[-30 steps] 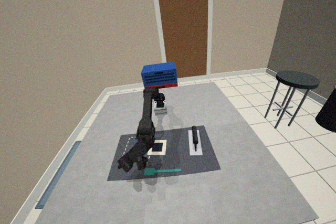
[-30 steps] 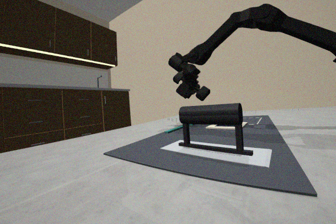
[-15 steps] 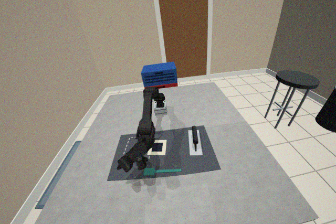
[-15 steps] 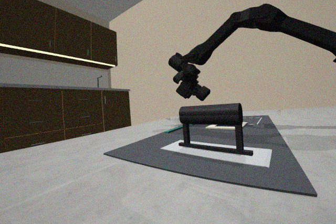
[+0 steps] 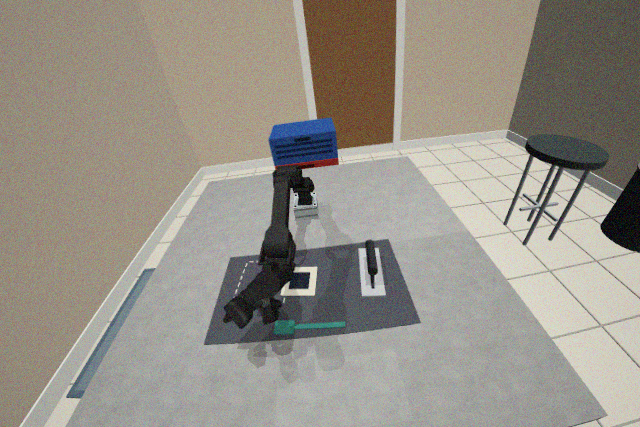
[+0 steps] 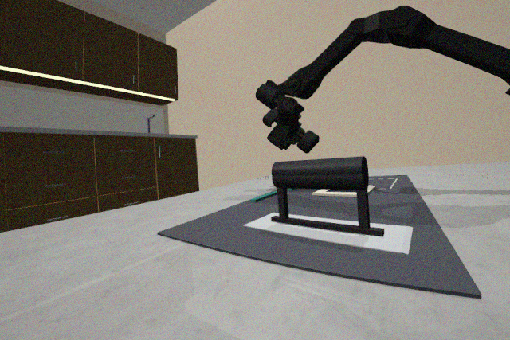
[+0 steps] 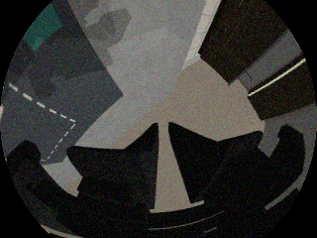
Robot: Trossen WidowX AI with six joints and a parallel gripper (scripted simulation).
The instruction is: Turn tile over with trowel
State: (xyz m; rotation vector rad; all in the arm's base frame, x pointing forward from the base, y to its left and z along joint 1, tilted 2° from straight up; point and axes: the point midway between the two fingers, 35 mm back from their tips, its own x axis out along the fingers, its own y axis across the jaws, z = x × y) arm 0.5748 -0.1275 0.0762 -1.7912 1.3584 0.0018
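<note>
The grey plate tool lies 400 mm to the left of my gripper tip, 260 mm behind it and 100 mm below it. From my gripper tip the other things lie so: dark mat (190 mm behind, 180 mm to the left, 160 mm below); teal trowel (170 mm to the left, 140 mm below, 50 mm behind); cream tile (210 mm behind, 150 mm to the left, 140 mm below).
</note>
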